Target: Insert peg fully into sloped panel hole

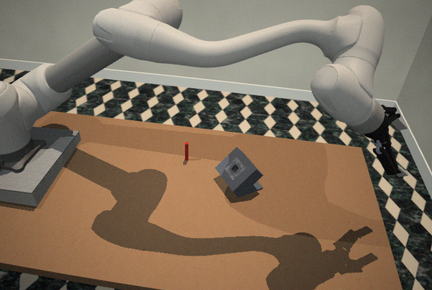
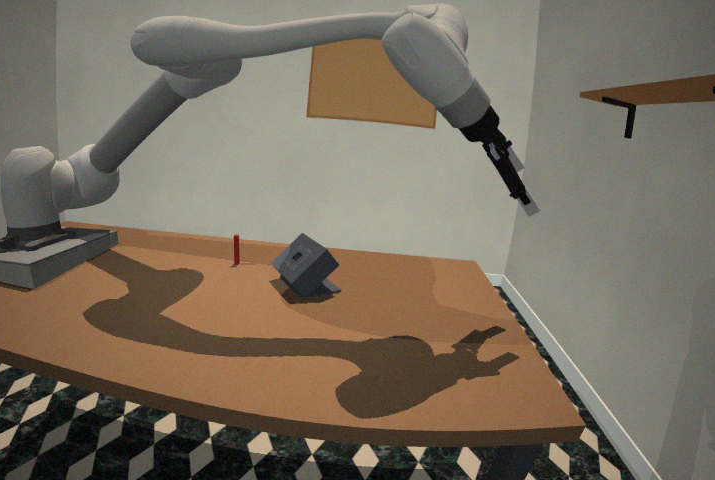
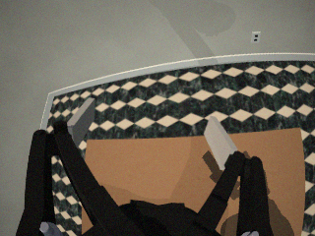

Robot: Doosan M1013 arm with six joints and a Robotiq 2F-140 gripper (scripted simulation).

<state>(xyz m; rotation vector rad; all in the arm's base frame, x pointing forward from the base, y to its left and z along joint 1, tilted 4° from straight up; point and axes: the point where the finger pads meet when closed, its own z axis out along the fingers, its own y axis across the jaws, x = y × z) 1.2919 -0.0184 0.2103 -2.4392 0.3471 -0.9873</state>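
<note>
Now: the red peg 670 mm behind my hand, 170 mm to the left of it and 270 mm below it.
</note>
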